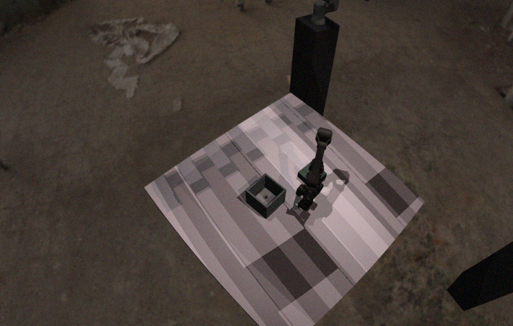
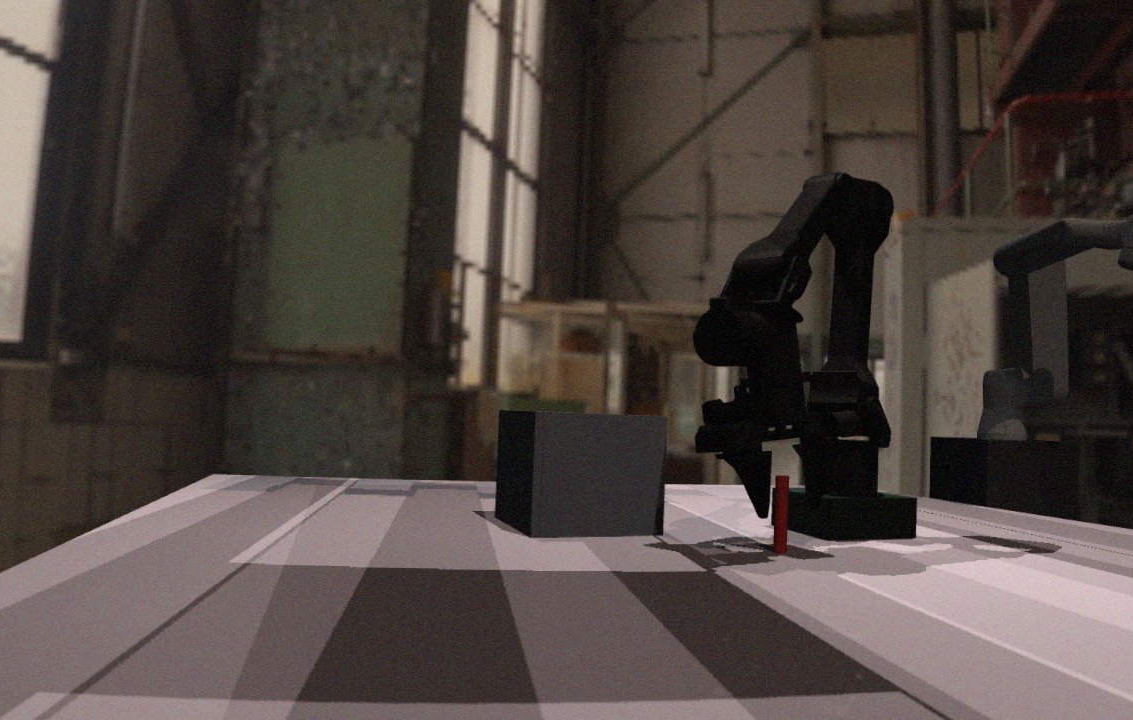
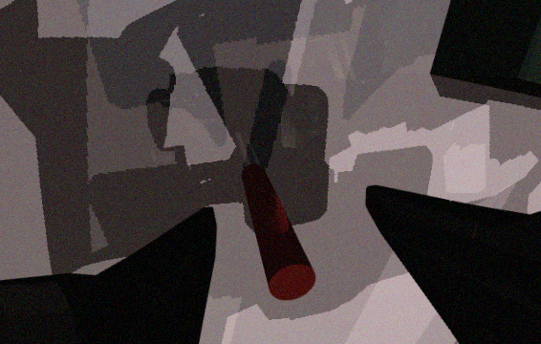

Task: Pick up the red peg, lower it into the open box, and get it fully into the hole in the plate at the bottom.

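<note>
Right now my gripper tip is 10 mm short of the red peg.
</note>
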